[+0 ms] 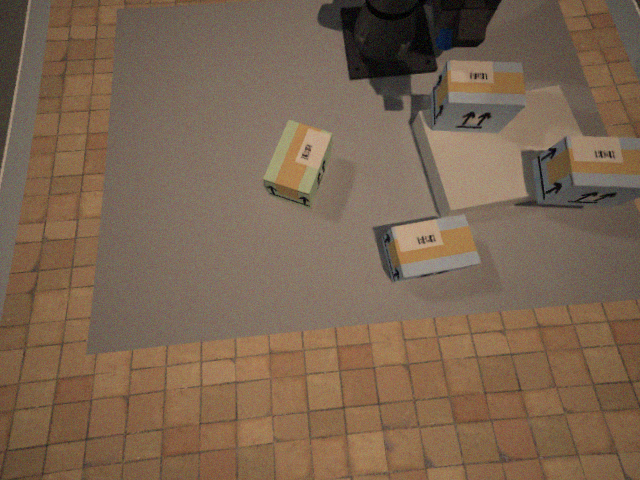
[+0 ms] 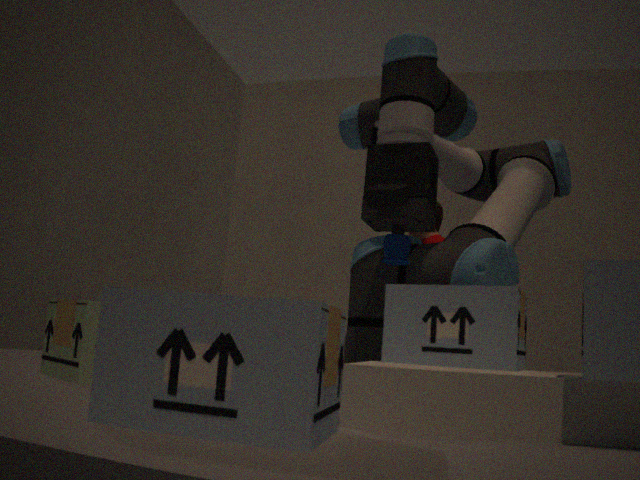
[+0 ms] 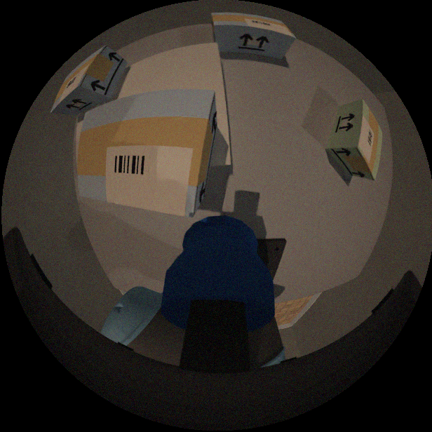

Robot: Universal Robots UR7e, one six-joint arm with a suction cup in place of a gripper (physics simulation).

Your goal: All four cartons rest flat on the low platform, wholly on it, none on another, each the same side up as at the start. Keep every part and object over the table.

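Pixels of known places: end effector, tool point: [image 1: 445, 42] [image 2: 395, 262]; arm's base, origin of the base link: [image 1: 383, 36].
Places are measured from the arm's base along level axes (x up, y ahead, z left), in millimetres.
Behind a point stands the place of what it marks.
Note:
My suction cup [image 1: 444, 39] [image 2: 396, 251] [image 3: 220, 240] is off and bare, above and behind the nearer-to-base blue carton [image 1: 478, 100] {z 156, x 122, y 289 mm} [image 2: 449, 325] {z 174, x 80, y 296 mm} [image 3: 145, 130]. That carton is upright on the platform [image 1: 480, 175] {z 198, x 37, y 398 mm} [image 2: 449, 403] {z 213, x 13, y 459 mm} [image 3: 175, 67] at its rear left and seems to reach past the rear edge. Another blue carton [image 1: 594, 165] {z 344, x 123, y 416 mm} [image 2: 615, 320] {z 328, x 79, y 455 mm} [image 3: 92, 82] appears to sit upright on the front right corner, overhanging the front; its base is partly hidden. A third blue carton [image 1: 434, 248] {z 83, x 75, y 570 mm} [image 2: 206, 361] {z 101, x 34, y 609 mm} [image 3: 255, 37] and a green carton [image 1: 294, 160] {z -189, x 74, y 405 mm} [image 2: 67, 330] {z -190, x 41, y 466 mm} [image 3: 357, 140] stand upright on the table.
The arm's base plate [image 1: 356, 69] {z -65, x 2, y 107 mm} is behind and left of the platform. The grey table [image 1: 180, 258] {z -423, x -11, y 603 mm} has its front edge beyond the third blue carton, with tiled floor [image 1: 310, 403] past it. A red patch [image 2: 433, 239] shows behind the arm.

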